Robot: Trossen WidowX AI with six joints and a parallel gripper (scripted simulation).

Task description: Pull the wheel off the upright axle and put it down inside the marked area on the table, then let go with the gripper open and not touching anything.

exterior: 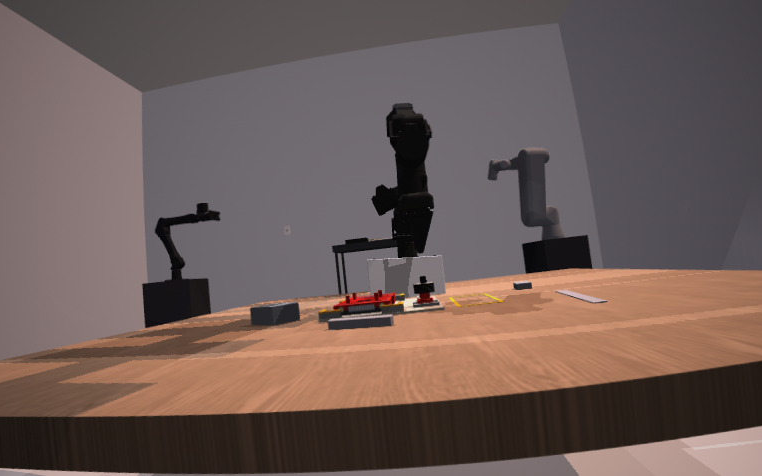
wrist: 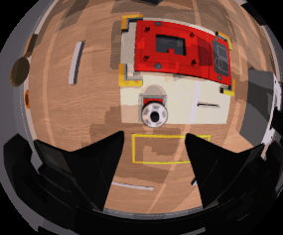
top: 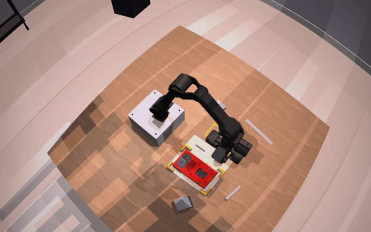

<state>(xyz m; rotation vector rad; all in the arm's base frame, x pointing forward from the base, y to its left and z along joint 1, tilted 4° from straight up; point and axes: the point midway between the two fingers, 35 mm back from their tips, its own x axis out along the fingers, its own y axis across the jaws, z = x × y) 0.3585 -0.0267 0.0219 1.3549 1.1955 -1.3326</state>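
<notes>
Now: the wheel 70 mm below my gripper tip. Also, from my gripper tip: long grey strip: 120 mm ahead, 240 mm to the left, 110 mm below; then small grey block: 150 mm behind, 270 mm to the left, 100 mm below; then short grey bar: 150 mm ahead, 130 mm to the right, 100 mm below.
</notes>
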